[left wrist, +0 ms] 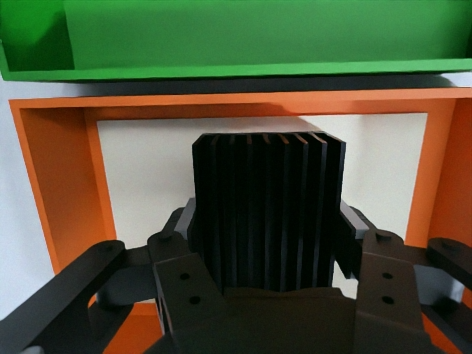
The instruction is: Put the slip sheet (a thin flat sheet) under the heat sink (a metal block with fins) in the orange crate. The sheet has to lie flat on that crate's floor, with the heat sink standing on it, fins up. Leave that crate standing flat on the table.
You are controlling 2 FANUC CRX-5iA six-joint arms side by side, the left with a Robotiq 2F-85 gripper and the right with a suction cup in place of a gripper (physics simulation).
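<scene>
The orange crate (pixel 37 185) lies below my left gripper, and parts of its walls show around the arm. The slip sheet (pixel 145 165), pale and flat, lies inside over the crate's floor, with an orange strip showing along its left, right and far edges. The black heat sink (pixel 267 210) is over the middle of the sheet, fins up towards the camera. My left gripper (pixel 268 218) is shut on the heat sink, one finger at each side. Its underside is hidden, so I cannot tell whether it touches the sheet. The near part of the sheet is partly hidden by the gripper. My right suction cup does not show.
A green crate (pixel 250 71) stands just beyond the orange crate's far wall, with a narrow dark gap between them. The orange crate's side walls rise to the left and right of the gripper. Pale table surface (pixel 20 240) shows at the left.
</scene>
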